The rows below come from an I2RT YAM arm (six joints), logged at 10 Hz.
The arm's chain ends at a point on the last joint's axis. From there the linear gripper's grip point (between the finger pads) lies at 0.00 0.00 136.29 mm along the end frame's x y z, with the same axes.
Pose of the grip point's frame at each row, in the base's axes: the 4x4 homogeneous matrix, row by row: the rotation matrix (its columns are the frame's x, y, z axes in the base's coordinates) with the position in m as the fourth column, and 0 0 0 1 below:
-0.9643, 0.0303, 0.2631, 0.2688; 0.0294, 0.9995, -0.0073, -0.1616; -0.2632, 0.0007, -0.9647, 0.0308; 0, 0, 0, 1
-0.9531, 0.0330, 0.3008, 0.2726; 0.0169, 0.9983, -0.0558, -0.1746; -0.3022, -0.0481, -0.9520, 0.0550; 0, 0, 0, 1
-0.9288, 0.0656, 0.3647, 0.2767; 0.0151, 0.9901, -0.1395, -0.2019; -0.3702, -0.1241, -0.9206, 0.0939; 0, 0, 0, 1
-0.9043, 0.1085, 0.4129, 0.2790; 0.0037, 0.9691, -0.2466, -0.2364; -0.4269, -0.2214, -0.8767, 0.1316; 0, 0, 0, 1
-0.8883, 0.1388, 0.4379, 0.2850; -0.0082, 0.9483, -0.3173, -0.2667; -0.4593, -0.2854, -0.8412, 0.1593; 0, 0, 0, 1
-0.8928, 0.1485, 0.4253, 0.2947; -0.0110, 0.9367, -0.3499, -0.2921; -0.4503, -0.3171, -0.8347, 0.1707; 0, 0, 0, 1
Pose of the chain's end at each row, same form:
-0.9643, 0.0303, 0.2631, 0.2329; 0.0294, 0.9995, -0.0073, -0.1606; -0.2632, 0.0007, -0.9647, 0.1623; 0, 0, 0, 1
-0.9531, 0.0330, 0.3008, 0.2316; 0.0169, 0.9983, -0.0558, -0.1670; -0.3022, -0.0481, -0.9520, 0.1847; 0, 0, 0, 1
-0.9288, 0.0656, 0.3647, 0.2270; 0.0151, 0.9901, -0.1395, -0.1829; -0.3702, -0.1241, -0.9206, 0.2194; 0, 0, 0, 1
-0.9043, 0.1085, 0.4129, 0.2227; 0.0037, 0.9691, -0.2466, -0.2028; -0.4269, -0.2214, -0.8767, 0.2511; 0, 0, 0, 1
-0.8883, 0.1388, 0.4379, 0.2253; -0.0082, 0.9483, -0.3173, -0.2235; -0.4593, -0.2854, -0.8412, 0.2739; 0, 0, 0, 1
-0.8928, 0.1485, 0.4253, 0.2367; -0.0110, 0.9367, -0.3499, -0.2444; -0.4503, -0.3171, -0.8347, 0.2845; 0, 0, 0, 1

